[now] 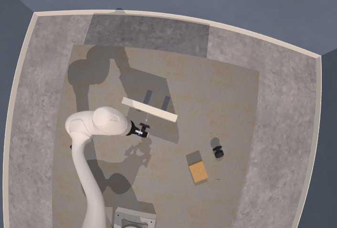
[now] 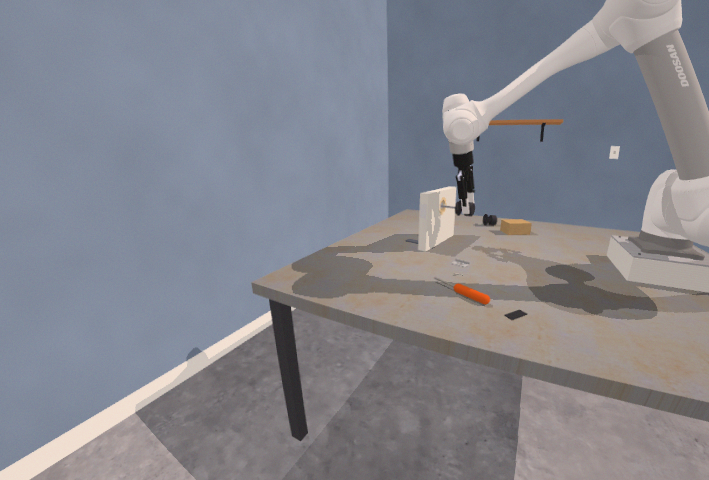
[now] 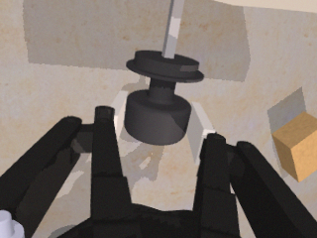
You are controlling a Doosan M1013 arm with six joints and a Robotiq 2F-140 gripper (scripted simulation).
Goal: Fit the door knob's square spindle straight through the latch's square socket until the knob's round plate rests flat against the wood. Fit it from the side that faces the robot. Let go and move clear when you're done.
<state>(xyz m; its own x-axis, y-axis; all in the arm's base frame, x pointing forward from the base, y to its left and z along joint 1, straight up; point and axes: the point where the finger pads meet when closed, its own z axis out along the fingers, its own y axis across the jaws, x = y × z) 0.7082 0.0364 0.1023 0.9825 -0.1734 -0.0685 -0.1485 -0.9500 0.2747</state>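
Now: hand 13 cm short of the latch socket, 3 cm to the left of it and 2 cm above it. Round my hand: tan block 38 cm to the right, 19 cm behind, 16 cm below; then orange screwdriver 43 cm to the left, 18 cm below, 7 cm behind; then pale wood door panel 13 cm ahead, 5 cm below, 3 cm to the right.
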